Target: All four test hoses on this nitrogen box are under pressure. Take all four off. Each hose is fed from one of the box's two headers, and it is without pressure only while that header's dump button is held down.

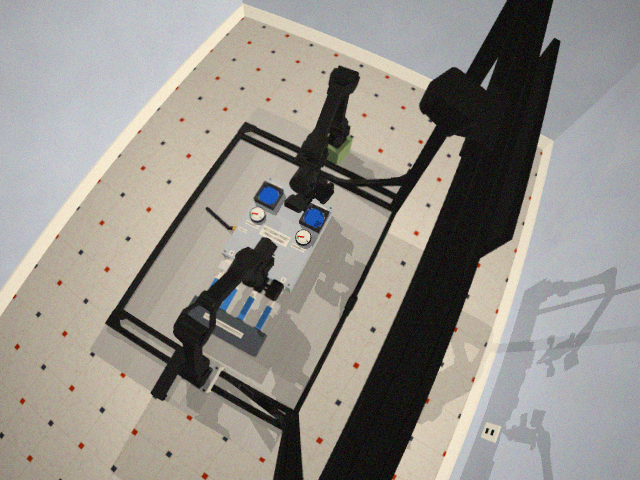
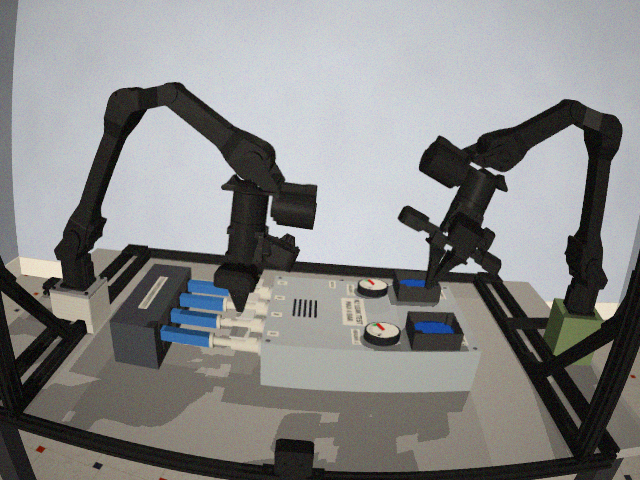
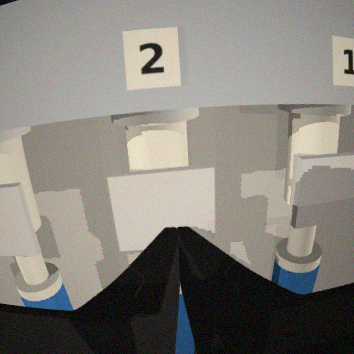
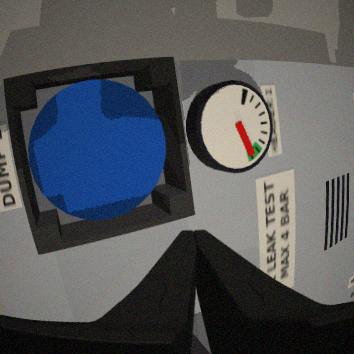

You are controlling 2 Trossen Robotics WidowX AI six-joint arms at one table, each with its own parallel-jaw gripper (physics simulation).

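Places are measured from the left arm's base along level axes (x left, y back, z up), in millimetres.
Pixels of known places: left gripper, fingertip midpoint: (image 1: 258, 286) (image 2: 240, 311) (image 3: 176, 238); right gripper, fingertip midpoint: (image 1: 304, 211) (image 2: 426, 288) (image 4: 192, 241); left arm's base, link origin: (image 1: 199, 372) (image 2: 78, 283); right arm's base, link origin: (image 1: 335, 139) (image 2: 578, 309).
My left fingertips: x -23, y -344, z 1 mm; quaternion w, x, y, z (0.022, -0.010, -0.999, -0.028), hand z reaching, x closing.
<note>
For each thing: its top centre in the pictures, then the offset to it from my left fingertips. "spot": a spot on its surface instead.
- nearest hose, surface spot: (image 3: 295, 277) spot: dx -63, dy +45, dz -16 mm
- flat tab, surface spot: (image 3: 162, 200) spot: dx +4, dy -14, dz -3 mm
- far dump button, top centre: (image 2: 416, 285) (image 1: 268, 195) dx +138, dy -313, dz +16 mm
- far gauge, surface spot: (image 2: 372, 287) (image 1: 260, 216) spot: dx +121, dy -226, dz +14 mm
- dark block, surface spot: (image 2: 136, 341) spot: dx -104, dy +164, dz -31 mm
- thin black rod, surface spot: (image 1: 218, 217) spot: dx +288, dy -168, dz -67 mm
The pale nitrogen box (image 1: 284, 264) (image 2: 361, 369) lies between the arms. Several blue hoses, among them the nearest hose (image 2: 186, 335) (image 3: 295, 277), run into its numbered ports. My left gripper (image 2: 240, 310) (image 3: 176, 238) is shut and empty, its tips over the flat tab (image 3: 162, 200) of coupling 2; contact is unclear. My right gripper (image 2: 429, 284) (image 4: 192, 241) is shut and empty above the box, beside the housing of the near blue dump button (image 1: 313, 218) (image 2: 434, 328) (image 4: 97, 150), off the button. The near gauge (image 1: 302, 237) (image 2: 381, 333) (image 4: 230, 127) points at green.
The far dump button (image 1: 268, 195) stands beside the far gauge (image 1: 256, 214) (image 2: 372, 287). A dark block (image 2: 136, 341) holds the hoses' outer ends. A thin black rod (image 1: 218, 217) lies beside the box. Black frame rails and a green arm stand (image 1: 339, 152) (image 2: 568, 330) surround the work area.
</note>
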